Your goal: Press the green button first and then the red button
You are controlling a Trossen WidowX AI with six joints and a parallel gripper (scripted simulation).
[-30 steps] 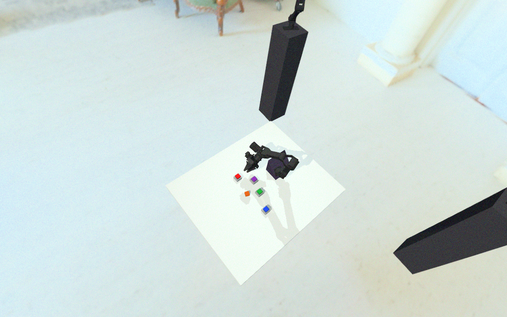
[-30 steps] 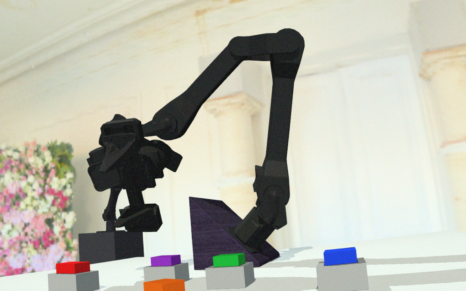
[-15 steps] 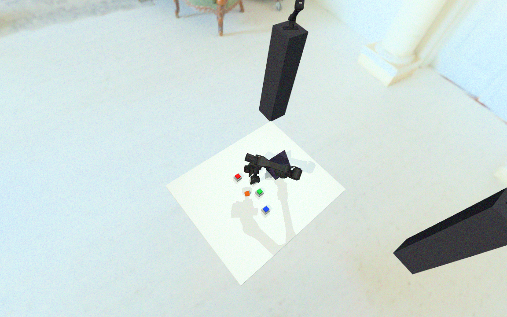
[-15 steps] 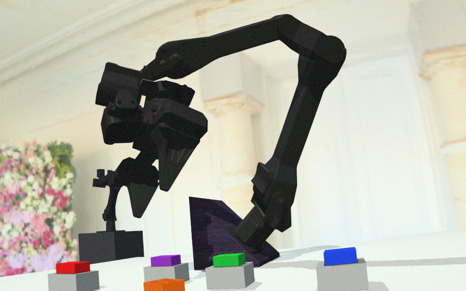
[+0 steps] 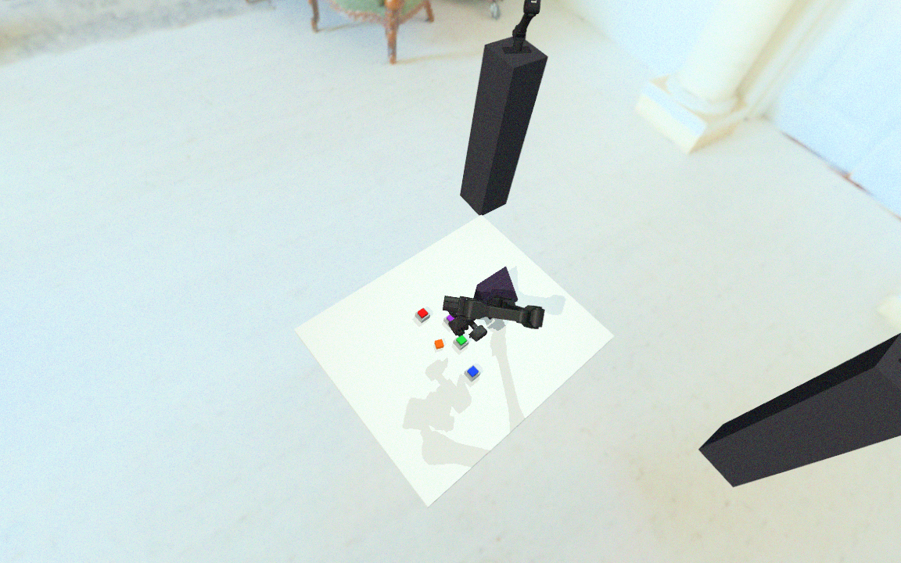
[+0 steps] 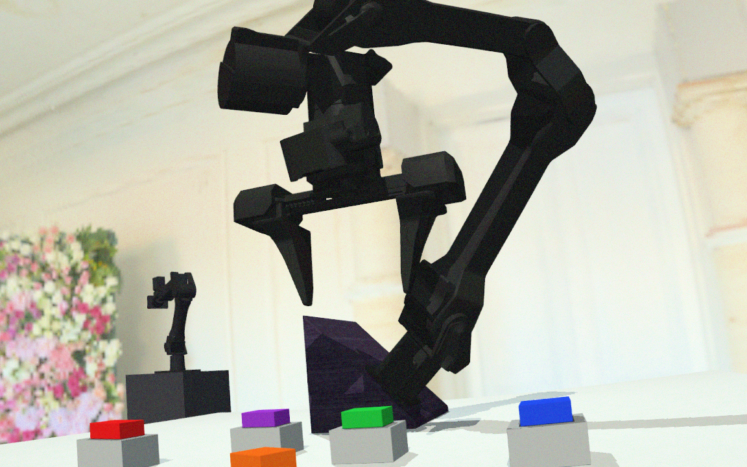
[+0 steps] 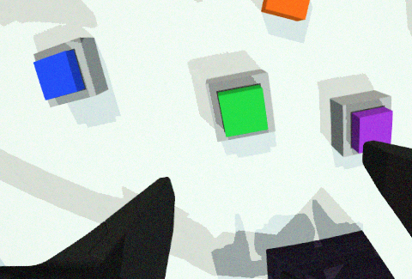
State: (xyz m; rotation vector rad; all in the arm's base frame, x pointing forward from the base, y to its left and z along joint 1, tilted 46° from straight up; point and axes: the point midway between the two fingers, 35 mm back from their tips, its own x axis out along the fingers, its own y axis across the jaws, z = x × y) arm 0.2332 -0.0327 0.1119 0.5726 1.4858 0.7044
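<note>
Now: gripper tip 9 cm above the green button. Round my gripper tip: orange block 11 cm below, 8 cm ahead, 4 cm to the right; then blue button 14 cm to the left, 9 cm below, 4 cm ahead; then purple button 11 cm to the right, 9 cm below, 3 cm behind.
</note>
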